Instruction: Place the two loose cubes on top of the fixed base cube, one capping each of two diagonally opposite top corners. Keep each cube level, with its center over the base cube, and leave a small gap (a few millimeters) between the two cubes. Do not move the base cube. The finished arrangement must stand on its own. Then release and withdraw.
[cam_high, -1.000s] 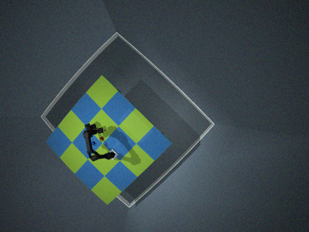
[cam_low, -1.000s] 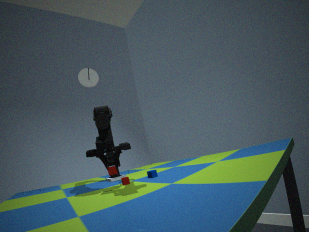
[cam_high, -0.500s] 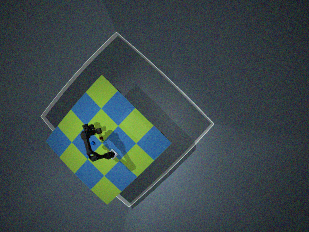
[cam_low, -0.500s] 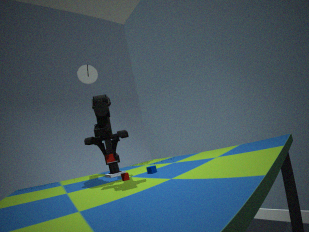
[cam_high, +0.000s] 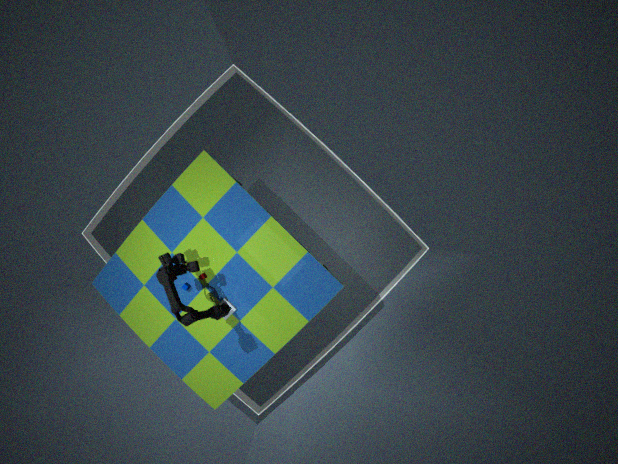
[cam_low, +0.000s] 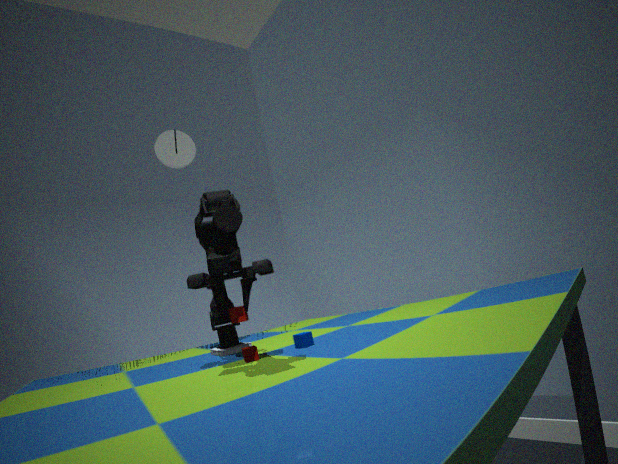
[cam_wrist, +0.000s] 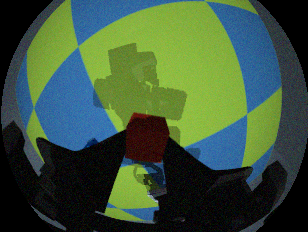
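Now: gripper tip 70 mm past the red cube, 50 mm to the right of it and 100 mm above it.
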